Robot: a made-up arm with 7 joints.
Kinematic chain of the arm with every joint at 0, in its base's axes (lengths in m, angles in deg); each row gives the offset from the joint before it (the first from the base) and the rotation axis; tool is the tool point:
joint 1: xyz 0 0 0.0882 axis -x
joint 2: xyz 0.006 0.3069 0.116 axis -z
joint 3: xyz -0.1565 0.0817 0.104 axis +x
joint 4: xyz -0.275 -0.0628 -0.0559 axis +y
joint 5: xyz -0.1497 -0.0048 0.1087 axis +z
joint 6: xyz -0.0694 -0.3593 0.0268 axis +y
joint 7: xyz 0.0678 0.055 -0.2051 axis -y
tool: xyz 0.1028 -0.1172 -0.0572
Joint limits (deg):
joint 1: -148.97..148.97
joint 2: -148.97..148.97
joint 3: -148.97..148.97
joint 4: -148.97..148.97
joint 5: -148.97..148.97
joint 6: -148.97..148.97
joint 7: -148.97..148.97
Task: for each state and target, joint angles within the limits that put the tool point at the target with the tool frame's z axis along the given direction. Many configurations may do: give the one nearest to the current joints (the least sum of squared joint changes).
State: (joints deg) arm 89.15 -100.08 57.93 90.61 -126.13 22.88 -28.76
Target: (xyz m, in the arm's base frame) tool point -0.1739 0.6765 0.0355 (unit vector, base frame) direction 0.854 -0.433 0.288
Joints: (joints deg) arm 115.91 -57.62 70.64 97.88 -128.86 33.98 -37.36
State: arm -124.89 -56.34 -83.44 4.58 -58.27 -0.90 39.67
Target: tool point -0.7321 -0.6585 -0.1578 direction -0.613 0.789 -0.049
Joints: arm -115.13 -31.47 -103.69 -7.61 -44.22 -28.76 46.50
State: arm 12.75 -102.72 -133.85 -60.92 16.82 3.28 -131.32
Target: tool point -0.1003 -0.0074 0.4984 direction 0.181 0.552 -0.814
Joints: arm -4.01 -128.22 -135.32 -44.92 66.41 -9.07 -98.46
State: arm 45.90 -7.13 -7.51 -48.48 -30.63 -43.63 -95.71
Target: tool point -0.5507 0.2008 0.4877 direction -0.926 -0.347 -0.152
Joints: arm 50.77 -5.14 -26.35 -82.36 -17.70 -79.70 -51.12
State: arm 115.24 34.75 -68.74 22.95 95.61 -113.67 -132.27
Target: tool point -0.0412 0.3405 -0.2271 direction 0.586 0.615 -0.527
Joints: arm 81.01 11.18 -48.39 25.11 66.72 -118.48 -123.76
